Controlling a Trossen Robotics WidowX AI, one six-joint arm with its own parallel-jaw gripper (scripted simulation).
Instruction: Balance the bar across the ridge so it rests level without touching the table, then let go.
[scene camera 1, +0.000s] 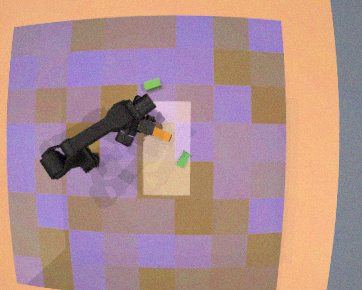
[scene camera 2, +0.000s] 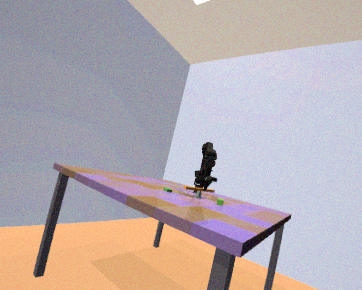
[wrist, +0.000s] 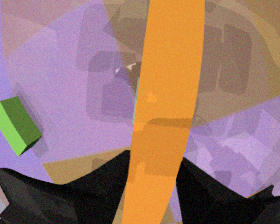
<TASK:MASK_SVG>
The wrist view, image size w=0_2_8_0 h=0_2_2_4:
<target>gripper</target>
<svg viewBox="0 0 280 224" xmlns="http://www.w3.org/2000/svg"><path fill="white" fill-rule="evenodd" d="M182 158L176 176L177 196L179 196L182 224L280 224L280 196L247 199L232 191L231 188L225 187L224 184L217 182L214 177L209 176L209 173L195 166L189 159ZM131 151L126 149L126 151L120 152L111 161L104 163L104 166L101 164L99 168L85 174L84 177L76 178L75 181L66 184L41 181L41 179L27 177L25 174L12 171L12 169L7 167L0 168L0 187L4 191L7 201L9 201L9 206L5 207L4 211L0 213L0 224L111 224L114 222L117 206L119 206L122 193L124 193L126 187L125 183L127 174L129 174Z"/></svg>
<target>bar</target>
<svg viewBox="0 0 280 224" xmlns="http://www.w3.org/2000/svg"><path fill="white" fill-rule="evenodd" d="M205 0L150 0L139 86L137 86L134 126L132 126L134 134L132 134L130 166L126 179L124 212L122 212L121 224L160 224L162 217L164 217L172 189L175 187L177 171L179 171L182 158L184 158L192 117L194 117L195 112L194 106L197 86L199 86L202 48L204 48L202 43L204 43Z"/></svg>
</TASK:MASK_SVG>
